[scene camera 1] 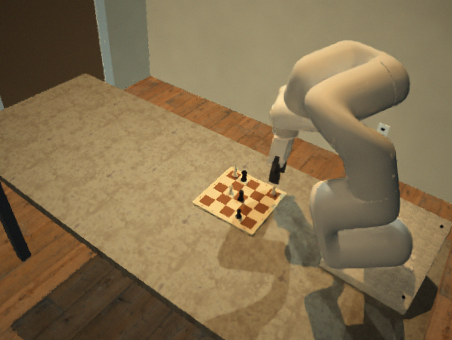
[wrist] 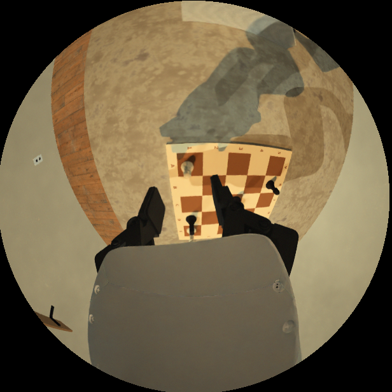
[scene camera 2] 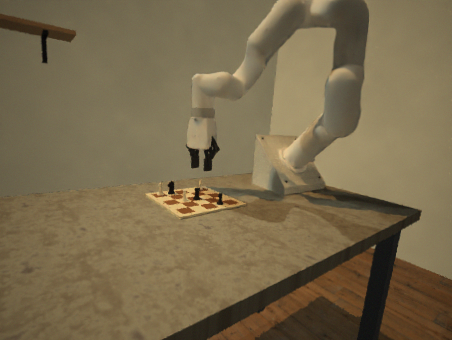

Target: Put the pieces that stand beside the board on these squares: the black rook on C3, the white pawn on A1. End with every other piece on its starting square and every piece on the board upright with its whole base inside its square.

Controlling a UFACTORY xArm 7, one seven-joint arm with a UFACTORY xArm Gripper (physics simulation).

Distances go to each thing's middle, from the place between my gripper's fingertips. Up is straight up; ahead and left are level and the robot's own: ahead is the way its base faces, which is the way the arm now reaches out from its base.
The chessboard (scene camera 1: 258,204) is 9 cm to the left of my hand, 7 cm below it and 6 cm ahead of it.
